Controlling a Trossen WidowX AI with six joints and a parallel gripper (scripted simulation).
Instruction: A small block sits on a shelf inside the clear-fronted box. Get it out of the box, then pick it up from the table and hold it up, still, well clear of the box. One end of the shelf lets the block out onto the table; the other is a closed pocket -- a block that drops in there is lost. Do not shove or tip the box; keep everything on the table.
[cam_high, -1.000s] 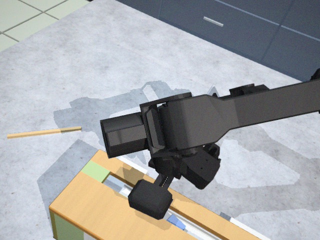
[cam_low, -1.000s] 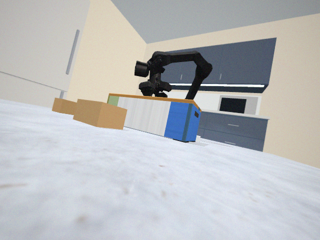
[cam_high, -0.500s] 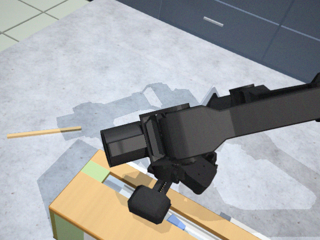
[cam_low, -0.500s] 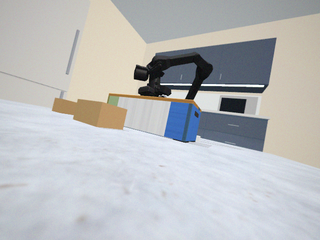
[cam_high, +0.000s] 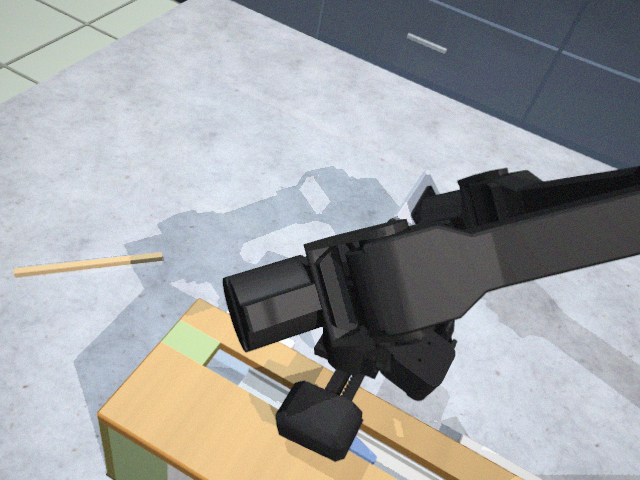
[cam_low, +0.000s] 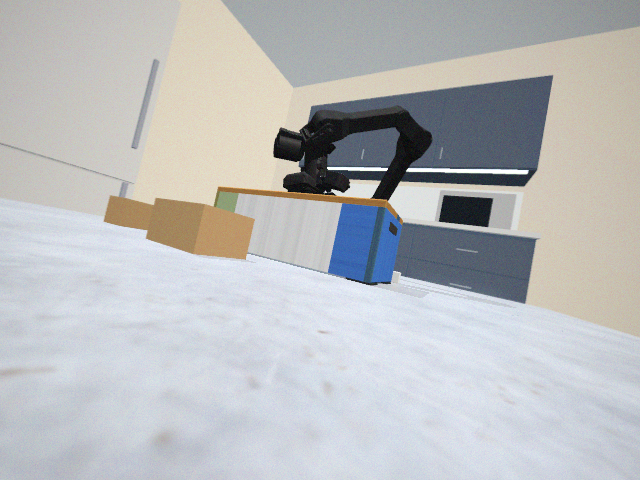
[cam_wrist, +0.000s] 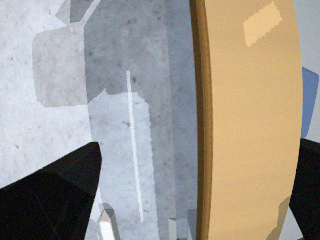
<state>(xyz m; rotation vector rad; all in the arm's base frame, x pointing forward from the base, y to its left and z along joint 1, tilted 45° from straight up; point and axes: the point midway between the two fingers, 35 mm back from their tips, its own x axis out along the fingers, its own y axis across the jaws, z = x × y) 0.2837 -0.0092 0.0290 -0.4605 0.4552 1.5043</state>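
Now: gripper tip 5 cm short of the light-blue block and 2 cm to the right of it. Round my gripper tip: box 3 cm below, 3 cm ahead, 1 cm to the left; thin wooden stick 37 cm to the right, 8 cm below, 5 cm behind.
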